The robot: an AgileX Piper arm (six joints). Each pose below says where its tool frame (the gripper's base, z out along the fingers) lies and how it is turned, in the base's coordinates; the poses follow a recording.
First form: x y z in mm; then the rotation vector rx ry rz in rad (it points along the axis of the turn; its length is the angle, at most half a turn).
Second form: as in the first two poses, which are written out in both.
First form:
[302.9, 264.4, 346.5, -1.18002, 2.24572, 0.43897]
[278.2, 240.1, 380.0, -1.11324, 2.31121, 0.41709]
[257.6, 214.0, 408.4, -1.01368, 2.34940, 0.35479]
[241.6, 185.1, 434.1, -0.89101, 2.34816, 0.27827]
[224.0, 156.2, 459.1, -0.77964, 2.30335, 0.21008]
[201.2, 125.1, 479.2, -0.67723, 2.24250, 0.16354]
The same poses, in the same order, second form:
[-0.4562, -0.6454, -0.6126, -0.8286, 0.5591, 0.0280, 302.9, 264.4, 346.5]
[-0.5158, -0.6242, -0.5868, -0.7899, 0.6116, 0.0438, 278.2, 240.1, 380.0]
[-0.5635, -0.5868, -0.5814, -0.7323, 0.6806, 0.0230, 257.6, 214.0, 408.4]
[-0.5910, -0.5318, -0.6065, -0.6589, 0.7521, -0.0174, 241.6, 185.1, 434.1]
[-0.5843, -0.4763, -0.6570, -0.5873, 0.8069, -0.0627, 224.0, 156.2, 459.1]
[-0.5599, -0.4190, -0.7148, -0.5182, 0.8502, -0.0924, 201.2, 125.1, 479.2]

